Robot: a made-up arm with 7 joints.
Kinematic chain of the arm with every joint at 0, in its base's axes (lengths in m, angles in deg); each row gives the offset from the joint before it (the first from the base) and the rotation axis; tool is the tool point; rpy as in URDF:
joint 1: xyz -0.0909 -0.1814 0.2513 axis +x
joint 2: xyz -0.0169 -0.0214 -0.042 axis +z
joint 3: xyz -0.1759 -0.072 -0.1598 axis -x
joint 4: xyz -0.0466 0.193 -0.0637 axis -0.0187 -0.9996 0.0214
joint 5: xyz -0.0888 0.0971 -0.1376 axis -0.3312 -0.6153 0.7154
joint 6: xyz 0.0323 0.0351 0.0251 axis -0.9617 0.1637 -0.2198
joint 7: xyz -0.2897 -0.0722 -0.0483 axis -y
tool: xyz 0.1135 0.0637 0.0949 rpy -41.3 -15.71 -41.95
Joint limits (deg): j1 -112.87..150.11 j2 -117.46..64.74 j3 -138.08..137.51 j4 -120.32..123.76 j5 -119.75..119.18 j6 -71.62..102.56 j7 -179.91..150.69
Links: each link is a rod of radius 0.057 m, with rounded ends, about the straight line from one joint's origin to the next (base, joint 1, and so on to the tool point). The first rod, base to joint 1, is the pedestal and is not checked.
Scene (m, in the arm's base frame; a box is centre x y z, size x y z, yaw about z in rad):
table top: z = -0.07
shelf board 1: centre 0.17 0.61 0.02 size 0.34 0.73 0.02 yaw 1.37
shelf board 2: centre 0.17 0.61 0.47 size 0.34 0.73 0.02 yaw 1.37
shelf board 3: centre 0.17 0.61 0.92 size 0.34 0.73 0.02 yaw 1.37
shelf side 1: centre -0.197 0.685 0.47 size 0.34 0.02 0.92 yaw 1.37
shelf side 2: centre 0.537 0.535 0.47 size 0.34 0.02 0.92 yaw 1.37
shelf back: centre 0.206 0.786 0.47 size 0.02 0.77 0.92 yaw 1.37
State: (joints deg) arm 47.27 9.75 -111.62 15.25 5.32 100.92 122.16
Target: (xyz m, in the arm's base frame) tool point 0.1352 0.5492 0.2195
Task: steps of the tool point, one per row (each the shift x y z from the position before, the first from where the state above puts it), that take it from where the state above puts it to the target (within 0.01 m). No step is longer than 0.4 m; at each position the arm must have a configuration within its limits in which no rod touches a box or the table.
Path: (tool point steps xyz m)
1: 0.0852 0.3270 0.1945
2: 0.2203 0.3125 -0.0078
3: 0.2763 0.1577 -0.1836
4: 0.2305 -0.0634 -0.2467
5: 0.0131 0.1234 -0.0087
6: 0.0176 0.1017 -0.0061
7: 0.0294 0.0707 0.0148

